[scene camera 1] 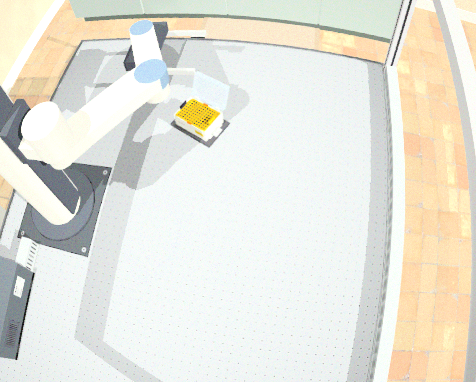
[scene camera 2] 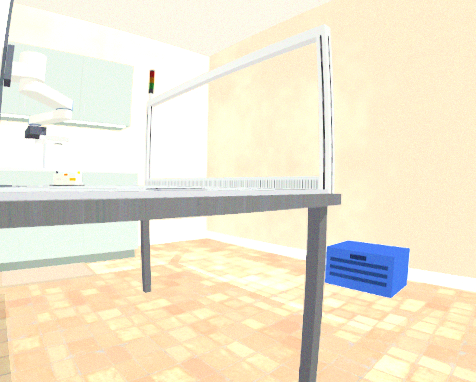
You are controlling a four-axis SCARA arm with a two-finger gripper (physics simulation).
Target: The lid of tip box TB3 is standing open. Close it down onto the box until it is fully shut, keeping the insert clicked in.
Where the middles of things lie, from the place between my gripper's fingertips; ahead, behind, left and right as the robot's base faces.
I see my gripper 30 mm short of the tip box lid [scene camera 1: 215,93], 50 mm to the left of it and 130 mm above it. From my hand the other things lie so: yellow insert [scene camera 1: 201,116] (110 mm to the right, 170 mm below).
